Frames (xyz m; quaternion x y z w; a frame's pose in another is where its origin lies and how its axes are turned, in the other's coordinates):
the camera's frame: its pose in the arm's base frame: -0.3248 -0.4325 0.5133 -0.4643 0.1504 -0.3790 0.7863
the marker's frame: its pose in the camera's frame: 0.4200 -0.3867 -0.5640 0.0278 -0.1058 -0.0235 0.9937
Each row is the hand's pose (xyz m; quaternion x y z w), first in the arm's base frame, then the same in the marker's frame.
Working: the arm's base frame: its pose in the marker's frame: -0.4670 1.1087 0.8028 0.4831 -0.0448 0.3501 0.8012

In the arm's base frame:
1: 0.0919 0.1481 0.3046 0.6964 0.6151 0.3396 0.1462
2: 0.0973 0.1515 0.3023 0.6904 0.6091 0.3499 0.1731
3: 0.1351 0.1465 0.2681 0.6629 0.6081 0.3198 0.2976
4: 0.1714 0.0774 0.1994 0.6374 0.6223 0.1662 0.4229
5: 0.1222 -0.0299 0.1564 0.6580 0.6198 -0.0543 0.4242
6: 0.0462 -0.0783 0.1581 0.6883 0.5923 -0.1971 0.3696
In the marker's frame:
1: -0.4063 0.9536 1.1117 -0.3980 -0.5660 -0.6517 0.3107
2: -0.4049 0.9592 1.1152 -0.4078 -0.5529 -0.6662 0.2901
3: -0.3826 1.0049 1.1089 -0.4477 -0.5515 -0.6839 0.1665
4: -0.3319 1.0591 1.0361 0.4897 0.6225 0.6105 0.0006
5: -0.3155 1.0374 0.9135 0.5176 0.7342 0.4340 0.0688
6: -0.3428 0.9827 0.8472 0.5315 0.7942 0.2885 0.0591

